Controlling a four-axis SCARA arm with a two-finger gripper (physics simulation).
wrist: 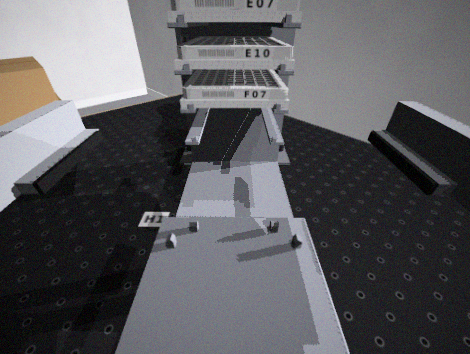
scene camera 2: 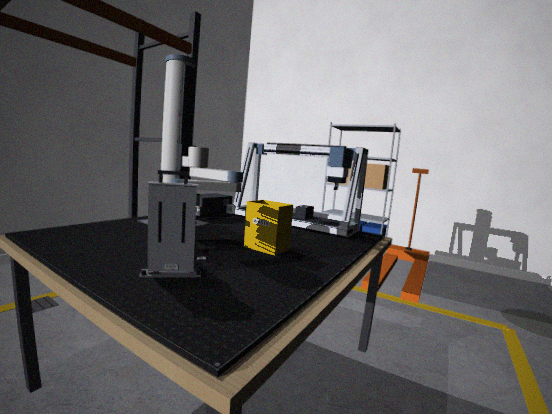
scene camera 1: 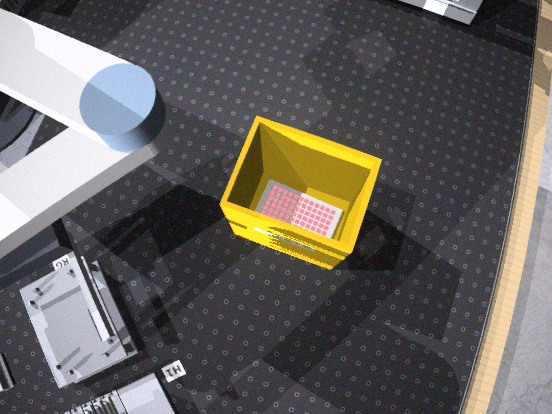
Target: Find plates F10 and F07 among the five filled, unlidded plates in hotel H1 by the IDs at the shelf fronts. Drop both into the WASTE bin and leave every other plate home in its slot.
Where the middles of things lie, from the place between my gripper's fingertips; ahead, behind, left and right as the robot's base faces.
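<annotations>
There is the plate E10 [wrist: 205,52], and counting from my hand I find it 9 cm ahead, 9 cm to the right and 2 cm above.
</annotations>
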